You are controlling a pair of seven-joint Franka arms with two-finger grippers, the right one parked.
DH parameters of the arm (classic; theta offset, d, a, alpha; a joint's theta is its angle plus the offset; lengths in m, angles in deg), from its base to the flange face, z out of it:
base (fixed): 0 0 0 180
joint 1: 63.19 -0.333 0 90
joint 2: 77.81 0 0 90
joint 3: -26.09 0.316 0.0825 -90
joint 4: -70.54 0 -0.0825 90
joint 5: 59.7 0.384 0 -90
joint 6: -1.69 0 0.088 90
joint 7: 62.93 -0.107 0 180
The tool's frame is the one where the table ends.
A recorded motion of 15 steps. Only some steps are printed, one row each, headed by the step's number.
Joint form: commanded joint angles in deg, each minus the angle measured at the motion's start. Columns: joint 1, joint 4, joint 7, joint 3, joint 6, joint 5, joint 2.
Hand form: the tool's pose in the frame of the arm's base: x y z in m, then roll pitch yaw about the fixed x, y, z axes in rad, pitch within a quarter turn. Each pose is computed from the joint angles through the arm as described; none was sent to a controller.
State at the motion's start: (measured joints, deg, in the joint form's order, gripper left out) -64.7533 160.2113 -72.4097 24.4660 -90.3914 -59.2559 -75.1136
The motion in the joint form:
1: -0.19 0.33 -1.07 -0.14 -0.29 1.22 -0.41
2: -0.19 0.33 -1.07 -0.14 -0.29 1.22 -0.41
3: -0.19 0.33 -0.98 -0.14 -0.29 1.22 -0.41
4: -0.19 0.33 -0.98 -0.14 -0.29 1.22 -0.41
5: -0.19 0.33 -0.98 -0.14 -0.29 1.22 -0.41
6: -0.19 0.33 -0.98 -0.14 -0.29 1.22 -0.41
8: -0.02 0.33 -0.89 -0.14 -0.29 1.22 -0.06
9: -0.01 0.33 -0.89 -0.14 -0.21 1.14 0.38
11: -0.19 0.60 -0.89 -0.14 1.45 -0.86 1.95
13: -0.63 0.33 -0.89 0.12 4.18 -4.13 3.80
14: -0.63 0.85 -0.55 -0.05 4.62 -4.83 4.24
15: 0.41 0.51 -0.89 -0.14 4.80 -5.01 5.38
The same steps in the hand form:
1: 0.5702 0.0032 0.6057 -3.1140 0.0036 -0.1854
2: 0.5702 0.0032 0.6057 -3.1140 0.0036 -0.1854
3: 0.5702 0.0032 0.6057 -3.1140 0.0036 -0.1838
4: 0.5702 0.0032 0.6057 -3.1140 0.0036 -0.1838
5: 0.5702 0.0032 0.6057 -3.1140 0.0036 -0.1838
6: 0.5702 0.0032 0.6057 -3.1140 0.0036 -0.1838
8: 0.5718 0.0016 0.6023 -3.1153 0.0095 -0.1853
9: 0.5737 0.0014 0.5977 -3.1185 0.0182 -0.1854
11: 0.5772 -0.0002 0.5773 3.1185 0.0718 -0.1816
13: 0.5797 0.0007 0.5575 3.0480 0.1353 -0.1729
14: 0.5797 -0.0023 0.5484 3.0317 0.1576 -0.1715
15: 0.5839 -0.0140 0.5394 3.0236 0.1730 -0.1981

